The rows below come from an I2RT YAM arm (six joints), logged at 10 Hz.
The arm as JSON. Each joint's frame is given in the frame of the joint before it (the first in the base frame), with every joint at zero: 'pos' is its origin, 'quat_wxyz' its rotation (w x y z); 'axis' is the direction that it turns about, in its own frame. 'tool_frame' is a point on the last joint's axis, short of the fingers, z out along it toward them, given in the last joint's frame.
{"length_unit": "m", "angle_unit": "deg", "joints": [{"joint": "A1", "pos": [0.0, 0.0, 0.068], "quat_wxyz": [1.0, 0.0, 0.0, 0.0], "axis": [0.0, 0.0, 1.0]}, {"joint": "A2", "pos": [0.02, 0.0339, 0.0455], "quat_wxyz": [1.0, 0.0, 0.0, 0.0], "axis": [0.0, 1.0, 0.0]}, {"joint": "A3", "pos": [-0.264, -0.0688, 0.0], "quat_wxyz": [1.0, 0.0, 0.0, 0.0], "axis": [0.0, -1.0, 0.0]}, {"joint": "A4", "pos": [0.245, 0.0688, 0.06], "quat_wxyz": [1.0, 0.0, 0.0, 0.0], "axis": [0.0, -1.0, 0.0]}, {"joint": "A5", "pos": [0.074, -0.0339, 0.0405], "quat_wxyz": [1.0, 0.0, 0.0, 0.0], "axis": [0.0, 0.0, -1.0]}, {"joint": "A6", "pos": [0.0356, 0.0, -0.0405], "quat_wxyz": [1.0, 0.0, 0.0, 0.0], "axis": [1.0, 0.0, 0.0]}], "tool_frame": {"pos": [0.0, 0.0, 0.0], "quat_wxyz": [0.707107, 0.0, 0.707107, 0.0]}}
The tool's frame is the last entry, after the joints.
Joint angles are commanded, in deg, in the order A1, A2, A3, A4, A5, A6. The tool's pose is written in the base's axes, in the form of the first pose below.
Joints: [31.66 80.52 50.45 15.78 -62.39 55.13]
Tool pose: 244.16, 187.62, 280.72, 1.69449, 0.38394, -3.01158
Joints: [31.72 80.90 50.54 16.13 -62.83 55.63]
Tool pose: 244.88, 188.59, 279.93, 1.69174, 0.37546, -3.00510
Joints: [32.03 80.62 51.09 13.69 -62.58 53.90]
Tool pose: 243.24, 189.44, 280.75, 1.70657, 0.38015, -2.99484
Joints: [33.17 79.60 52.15 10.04 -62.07 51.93]
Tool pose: 237.20, 192.62, 286.34, 1.72291, 0.39008, -2.97276
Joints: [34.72 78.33 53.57 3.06 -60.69 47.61]
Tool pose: 228.21, 195.90, 290.11, 1.76850, 0.39875, -2.93879
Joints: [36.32 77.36 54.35 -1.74 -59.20 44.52]
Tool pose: 219.53, 199.33, 291.95, 1.80636, 0.40647, -2.90927
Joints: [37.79 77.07 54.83 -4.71 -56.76 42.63]
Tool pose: 213.91, 203.54, 291.23, 1.84517, 0.41056, -2.89889
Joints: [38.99 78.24 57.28 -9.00 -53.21 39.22]
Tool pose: 214.48, 210.30, 292.75, 1.90633, 0.43160, -2.89113
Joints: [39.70 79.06 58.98 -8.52 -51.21 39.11]
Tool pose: 217.06, 216.27, 298.84, 1.91244, 0.46217, -2.90597
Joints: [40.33 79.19 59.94 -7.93 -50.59 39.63]
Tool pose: 216.62, 219.98, 304.56, 1.90351, 0.47803, -2.91126
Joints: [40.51 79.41 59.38 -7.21 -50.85 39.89]
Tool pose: 216.23, 221.05, 301.30, 1.90121, 0.47186, -2.90645
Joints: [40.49 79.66 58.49 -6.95 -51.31 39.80]
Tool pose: 215.92, 220.89, 295.32, 1.90548, 0.45795, -2.89732
